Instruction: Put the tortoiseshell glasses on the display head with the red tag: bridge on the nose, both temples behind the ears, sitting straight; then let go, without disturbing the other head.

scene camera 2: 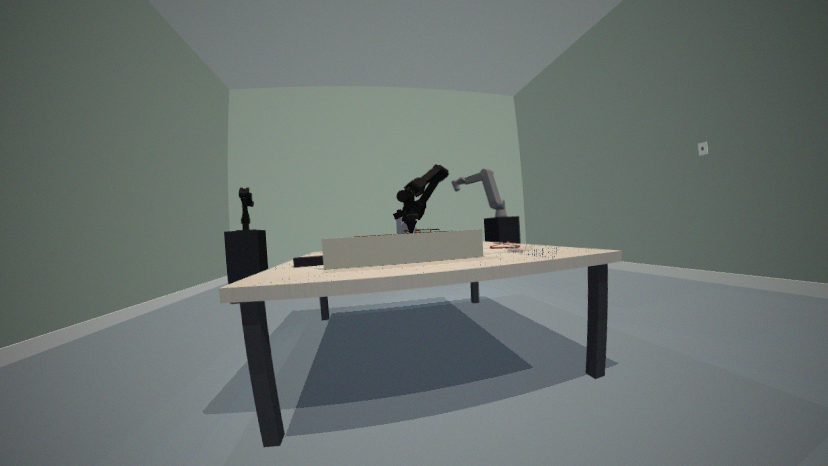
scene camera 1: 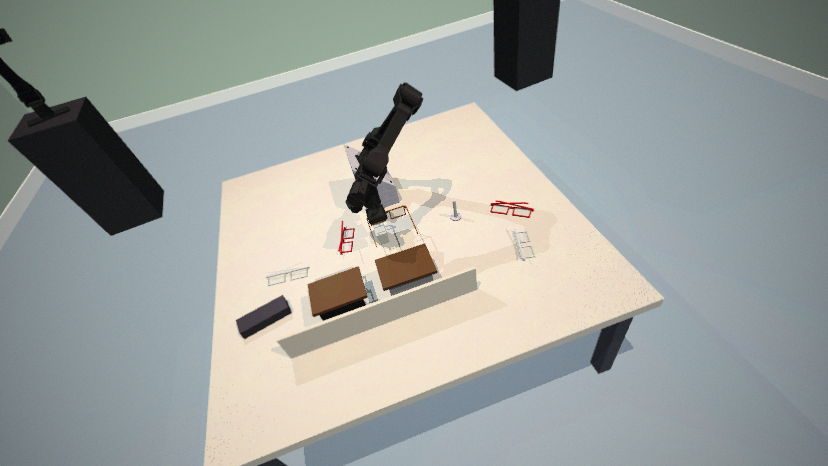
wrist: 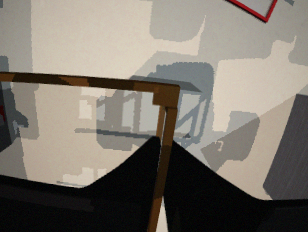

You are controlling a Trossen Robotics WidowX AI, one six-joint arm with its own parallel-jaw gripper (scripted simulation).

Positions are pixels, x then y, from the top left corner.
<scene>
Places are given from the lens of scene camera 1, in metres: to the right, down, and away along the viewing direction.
dark case (scene camera 1: 256, 320): -0.50, 0.28, 1.25
</scene>
